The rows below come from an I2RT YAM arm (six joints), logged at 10 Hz.
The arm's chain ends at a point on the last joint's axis. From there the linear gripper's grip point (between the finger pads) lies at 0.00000 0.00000 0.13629 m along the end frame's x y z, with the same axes.
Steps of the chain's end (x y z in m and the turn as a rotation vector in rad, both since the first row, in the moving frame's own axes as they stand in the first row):
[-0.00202, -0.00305, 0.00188, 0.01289, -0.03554, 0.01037]
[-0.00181, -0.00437, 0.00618, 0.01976, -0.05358, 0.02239]
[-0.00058, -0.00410, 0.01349, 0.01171, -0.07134, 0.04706]
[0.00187, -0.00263, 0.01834, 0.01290, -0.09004, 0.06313]
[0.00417, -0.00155, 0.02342, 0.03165, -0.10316, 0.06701]
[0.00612, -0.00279, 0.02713, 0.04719, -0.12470, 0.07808]
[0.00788, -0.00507, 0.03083, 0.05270, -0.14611, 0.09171]
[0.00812, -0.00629, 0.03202, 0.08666, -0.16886, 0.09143]
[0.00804, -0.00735, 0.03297, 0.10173, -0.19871, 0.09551]
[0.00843, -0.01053, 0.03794, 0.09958, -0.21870, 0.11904]
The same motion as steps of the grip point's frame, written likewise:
[-0.00685, -0.00483, 0.00178, 0.01289, -0.03554, 0.01037]
[-0.00908, -0.00714, 0.00596, 0.01976, -0.05358, 0.02239]
[-0.01025, -0.00592, 0.01313, 0.01171, -0.07134, 0.04706]
[-0.01032, -0.00477, 0.01778, 0.01290, -0.09004, 0.06313]
[-0.00971, -0.00632, 0.02263, 0.03165, -0.10316, 0.06701]
[-0.01056, -0.00986, 0.02592, 0.04719, -0.12470, 0.07808]
[-0.01160, -0.01312, 0.02919, 0.05270, -0.14611, 0.09171]
[-0.01419, -0.01906, 0.02957, 0.08666, -0.16886, 0.09143]
[-0.01812, -0.02237, 0.02959, 0.10173, -0.19871, 0.09551]
[-0.02022, -0.02570, 0.03403, 0.09958, -0.21870, 0.11904]

